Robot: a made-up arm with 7 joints. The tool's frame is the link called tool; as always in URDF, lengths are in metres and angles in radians. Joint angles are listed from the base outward.
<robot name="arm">
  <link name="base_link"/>
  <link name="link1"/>
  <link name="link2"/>
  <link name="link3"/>
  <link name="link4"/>
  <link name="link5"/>
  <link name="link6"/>
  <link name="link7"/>
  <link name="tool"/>
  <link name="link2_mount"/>
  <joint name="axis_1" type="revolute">
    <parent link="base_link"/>
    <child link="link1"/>
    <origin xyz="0 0 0.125" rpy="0 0 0"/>
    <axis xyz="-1 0 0"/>
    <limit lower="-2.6" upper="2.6"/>
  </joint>
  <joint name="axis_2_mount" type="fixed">
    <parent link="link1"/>
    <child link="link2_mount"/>
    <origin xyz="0.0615 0.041 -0.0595" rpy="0 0 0"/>
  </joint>
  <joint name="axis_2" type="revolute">
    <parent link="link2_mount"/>
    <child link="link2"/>
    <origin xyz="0.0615 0.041 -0.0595" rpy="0 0 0"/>
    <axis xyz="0 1 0"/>
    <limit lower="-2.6" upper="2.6"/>
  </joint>
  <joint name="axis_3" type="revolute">
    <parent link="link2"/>
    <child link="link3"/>
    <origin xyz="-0.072 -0.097 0.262" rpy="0 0 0"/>
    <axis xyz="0 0 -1"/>
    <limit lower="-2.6" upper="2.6"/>
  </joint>
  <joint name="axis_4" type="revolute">
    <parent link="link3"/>
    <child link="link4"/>
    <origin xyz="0.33 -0.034 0.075" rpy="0 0 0"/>
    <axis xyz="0 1 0"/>
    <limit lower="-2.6" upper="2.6"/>
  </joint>
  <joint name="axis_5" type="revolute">
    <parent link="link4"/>
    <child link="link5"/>
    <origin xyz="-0.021 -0.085 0.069" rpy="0 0 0"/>
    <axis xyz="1 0 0"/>
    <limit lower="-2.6" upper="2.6"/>
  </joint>
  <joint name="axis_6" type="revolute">
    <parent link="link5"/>
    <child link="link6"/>
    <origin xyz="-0.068 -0.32 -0.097" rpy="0 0 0"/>
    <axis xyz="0 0 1"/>
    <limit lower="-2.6" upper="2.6"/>
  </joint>
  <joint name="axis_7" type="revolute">
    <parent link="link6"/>
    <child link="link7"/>
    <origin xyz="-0.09 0.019 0.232" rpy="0 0 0"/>
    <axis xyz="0 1 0"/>
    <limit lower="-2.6" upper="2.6"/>
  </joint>
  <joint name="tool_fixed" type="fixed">
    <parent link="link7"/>
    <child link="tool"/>
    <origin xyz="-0.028 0.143 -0.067" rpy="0 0 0"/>
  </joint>
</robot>
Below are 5 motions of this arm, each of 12 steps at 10 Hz.
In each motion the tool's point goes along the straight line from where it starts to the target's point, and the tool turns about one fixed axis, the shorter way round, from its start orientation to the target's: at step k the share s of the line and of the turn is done. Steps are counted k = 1, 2, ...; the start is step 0. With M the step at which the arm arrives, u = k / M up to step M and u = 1 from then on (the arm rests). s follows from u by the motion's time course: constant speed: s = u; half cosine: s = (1 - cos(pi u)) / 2; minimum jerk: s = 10 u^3 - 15 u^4 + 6 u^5.
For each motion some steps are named. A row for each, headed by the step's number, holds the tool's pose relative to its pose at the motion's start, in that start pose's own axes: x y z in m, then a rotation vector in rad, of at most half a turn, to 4 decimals.
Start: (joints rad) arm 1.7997 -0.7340 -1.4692 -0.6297 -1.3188 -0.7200 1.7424
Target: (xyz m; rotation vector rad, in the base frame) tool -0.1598 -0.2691 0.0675 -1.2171 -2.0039 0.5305
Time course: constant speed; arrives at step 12
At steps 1, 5, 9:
1: -0.0058 0.0075 -0.0332 -0.0043 -0.0872 -0.0982
5: -0.0292 0.0376 -0.1661 -0.0216 -0.4361 -0.4908
9: -0.0526 0.0676 -0.2990 -0.0388 -0.7850 -0.8835

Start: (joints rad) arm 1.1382 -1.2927 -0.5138 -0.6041 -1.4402 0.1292 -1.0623
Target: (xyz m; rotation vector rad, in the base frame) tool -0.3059 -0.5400 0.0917 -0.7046 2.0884 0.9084
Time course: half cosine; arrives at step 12
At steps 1, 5, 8, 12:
1: -0.0024 -0.0016 0.0089 -0.0365 0.0028 -0.0129
5: -0.0515 -0.0347 0.1929 -0.7945 0.0601 -0.2804
8: -0.1042 -0.0703 0.3903 -1.6079 0.1215 -0.5675
12: -0.1389 -0.0937 0.5204 -2.1439 0.1621 -0.7566

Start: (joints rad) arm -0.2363 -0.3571 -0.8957 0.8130 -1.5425 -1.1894 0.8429
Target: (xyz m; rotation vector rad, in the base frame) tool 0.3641 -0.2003 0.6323 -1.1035 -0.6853 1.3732
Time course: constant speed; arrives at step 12
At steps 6, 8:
6: 0.1208 -0.0690 -0.1965 0.0748 -0.5620 0.6436
8: 0.1611 -0.0920 -0.2619 0.0997 -0.7494 0.8581

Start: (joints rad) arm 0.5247 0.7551 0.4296 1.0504 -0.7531 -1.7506 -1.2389
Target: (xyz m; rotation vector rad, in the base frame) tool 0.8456 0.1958 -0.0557 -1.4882 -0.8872 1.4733
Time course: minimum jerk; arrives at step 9
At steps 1, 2, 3, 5, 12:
1: 0.0018 -0.0039 0.0085 0.0032 -0.0162 -0.0055
2: 0.0119 -0.0262 0.0561 0.0210 -0.1075 -0.0367
3: 0.0327 -0.0719 0.1540 0.0576 -0.2953 -0.1008
5: 0.0939 -0.2066 0.4427 0.1655 -0.8489 -0.2898
12: 0.1556 -0.3424 0.7339 0.2743 -1.4070 -0.4804

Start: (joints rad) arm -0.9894 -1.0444 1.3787 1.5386 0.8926 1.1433 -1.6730
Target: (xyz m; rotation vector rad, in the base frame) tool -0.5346 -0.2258 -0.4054 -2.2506 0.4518 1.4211
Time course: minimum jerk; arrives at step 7
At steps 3, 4, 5, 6, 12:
3: 0.0393 0.0286 -0.0765 -0.0710 0.2838 -0.1483
4: 0.0675 0.0491 -0.1315 -0.1219 0.4876 -0.2548
5: 0.0913 0.0665 -0.1780 -0.1650 0.6598 -0.3448
6: 0.1043 0.0759 -0.2032 -0.1884 0.7535 -0.3937
12: 0.1068 0.0777 -0.2081 -0.1929 0.7714 -0.4031

